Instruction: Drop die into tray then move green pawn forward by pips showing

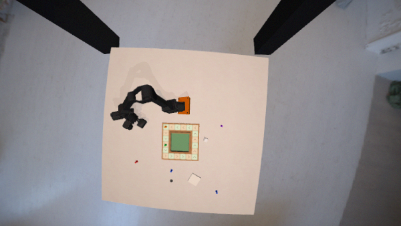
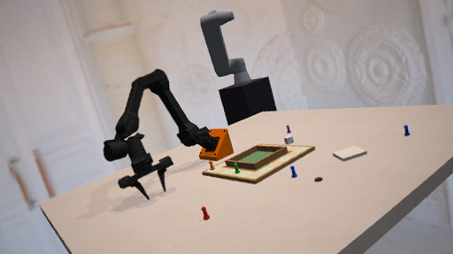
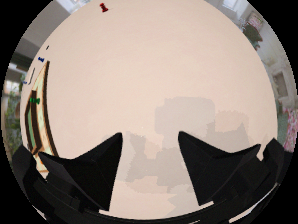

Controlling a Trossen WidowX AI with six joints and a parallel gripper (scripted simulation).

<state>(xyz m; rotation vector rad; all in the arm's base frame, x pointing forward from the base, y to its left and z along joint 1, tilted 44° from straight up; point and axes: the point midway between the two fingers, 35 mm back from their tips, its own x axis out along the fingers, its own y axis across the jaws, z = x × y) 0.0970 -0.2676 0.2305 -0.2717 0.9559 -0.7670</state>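
Right now my gripper tip is 520 mm to the right of the white die and 150 mm short of it. From my gripper tip the other things lie so: red pawn: 310 mm ahead, 30 mm to the right, 10 mm above; then orange pawn: 220 mm to the left, 30 mm ahead, 20 mm above; then green pawn: 210 mm to the left, 170 mm ahead, 20 mm above.
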